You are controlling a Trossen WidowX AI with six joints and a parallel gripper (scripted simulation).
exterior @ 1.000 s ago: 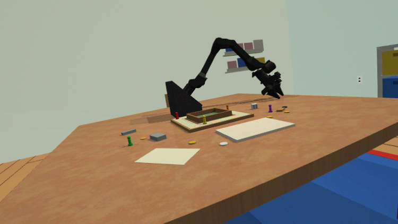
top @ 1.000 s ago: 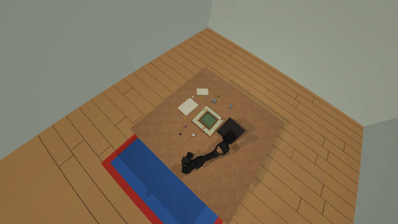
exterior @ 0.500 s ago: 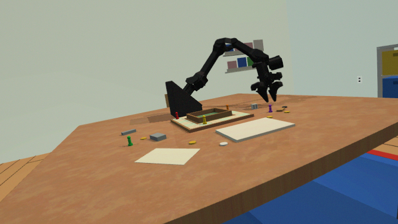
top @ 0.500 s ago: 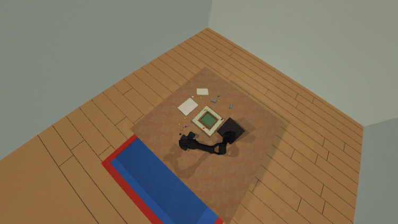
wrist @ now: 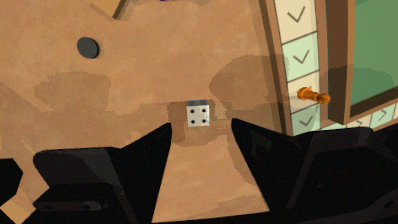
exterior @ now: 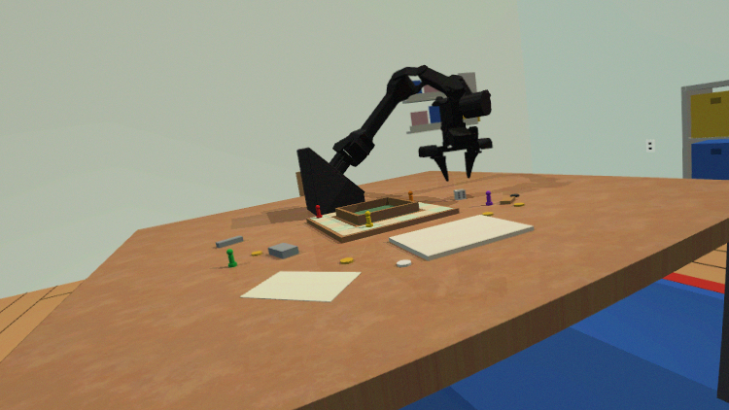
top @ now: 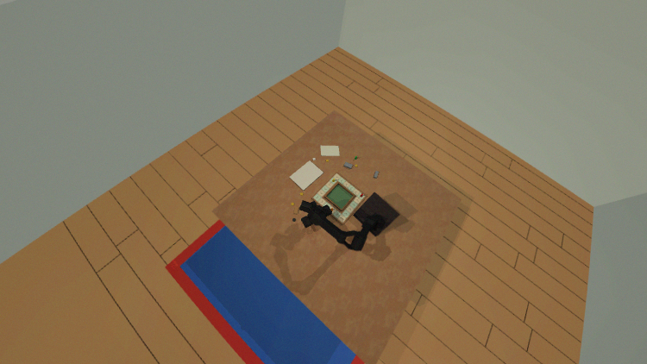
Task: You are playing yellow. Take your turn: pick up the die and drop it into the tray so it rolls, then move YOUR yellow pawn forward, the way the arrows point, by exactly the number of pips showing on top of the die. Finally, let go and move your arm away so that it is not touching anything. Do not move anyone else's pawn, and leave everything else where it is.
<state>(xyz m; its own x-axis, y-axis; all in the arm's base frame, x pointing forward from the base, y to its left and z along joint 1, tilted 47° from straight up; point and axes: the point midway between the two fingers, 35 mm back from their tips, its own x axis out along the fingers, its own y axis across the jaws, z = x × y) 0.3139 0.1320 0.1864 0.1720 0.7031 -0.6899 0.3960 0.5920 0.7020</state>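
Right now my gripper tip is 4 cm above the white die. From my gripper tip the other things lie so: green felt (25 cm to the right, 5 cm below, 3 cm behind); purple pawn (13 cm ahead, 4 cm below, 2 cm to the right); orange pawn (13 cm to the right, 4 cm behind, 3 cm below).
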